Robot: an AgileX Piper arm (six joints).
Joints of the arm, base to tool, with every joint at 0 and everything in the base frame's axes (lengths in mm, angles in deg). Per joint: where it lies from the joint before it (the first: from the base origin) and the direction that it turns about. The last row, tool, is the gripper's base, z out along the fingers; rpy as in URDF.
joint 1: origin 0 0 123 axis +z
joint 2: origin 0 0 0 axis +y
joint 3: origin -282.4 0 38.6 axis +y
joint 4: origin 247.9 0 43.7 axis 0.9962 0 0.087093
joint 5: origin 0 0 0 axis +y
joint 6: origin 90.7 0 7.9 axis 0.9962 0 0.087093
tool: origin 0 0 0 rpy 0 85 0
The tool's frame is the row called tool.
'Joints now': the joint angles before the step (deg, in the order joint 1, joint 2, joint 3, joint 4, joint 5, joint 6). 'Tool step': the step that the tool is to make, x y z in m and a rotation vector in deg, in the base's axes. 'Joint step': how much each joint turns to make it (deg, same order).
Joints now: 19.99 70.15 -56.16 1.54 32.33 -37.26
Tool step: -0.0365 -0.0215 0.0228 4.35 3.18 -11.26
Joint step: 0.01 -8.27 0.00 -7.54 10.24 17.13
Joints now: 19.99 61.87 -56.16 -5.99 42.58 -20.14
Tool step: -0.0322 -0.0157 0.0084 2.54 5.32 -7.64
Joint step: -0.02 -5.84 0.09 -1.98 10.77 8.78
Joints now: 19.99 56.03 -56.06 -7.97 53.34 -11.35
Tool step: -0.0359 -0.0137 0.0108 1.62 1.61 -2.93
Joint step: -0.01 -6.89 0.07 0.28 8.14 2.50
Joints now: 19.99 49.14 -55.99 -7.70 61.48 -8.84
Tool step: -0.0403 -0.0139 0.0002 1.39 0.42 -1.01
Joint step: 0.01 -8.40 2.18 0.86 6.26 0.64
